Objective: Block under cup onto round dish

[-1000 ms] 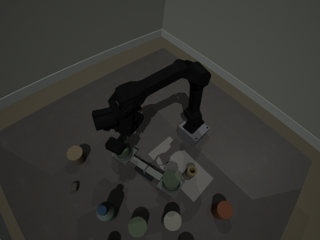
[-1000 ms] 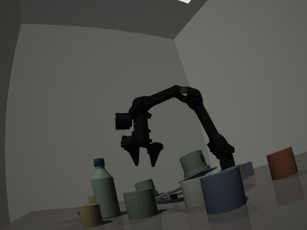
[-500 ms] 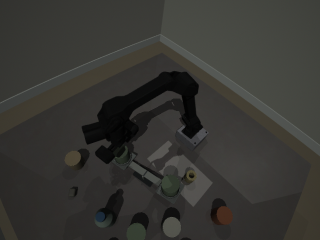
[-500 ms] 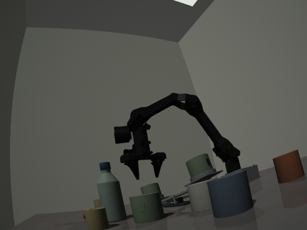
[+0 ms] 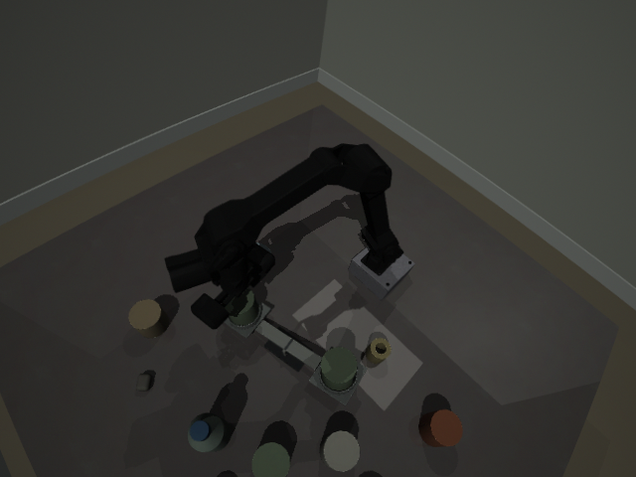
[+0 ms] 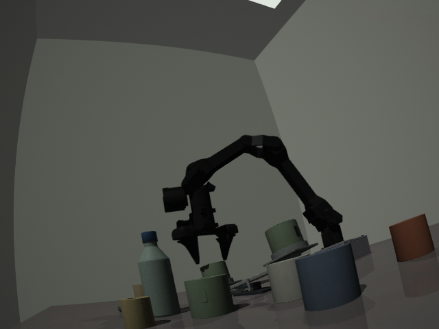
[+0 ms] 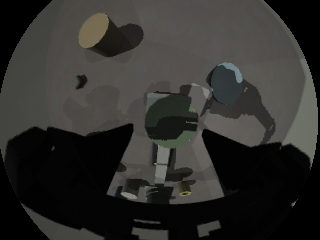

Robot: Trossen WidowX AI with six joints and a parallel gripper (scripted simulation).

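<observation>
The teal block is 6 cm below my gripper tip. Also, from my gripper tip: balance 13 cm to the left, 6 cm below, 2 cm behind; then tan cylinder 18 cm ahead, 14 cm to the right, 6 cm below; then round light-blue dish 13 cm behind, 11 cm to the right, 10 cm below.
</observation>
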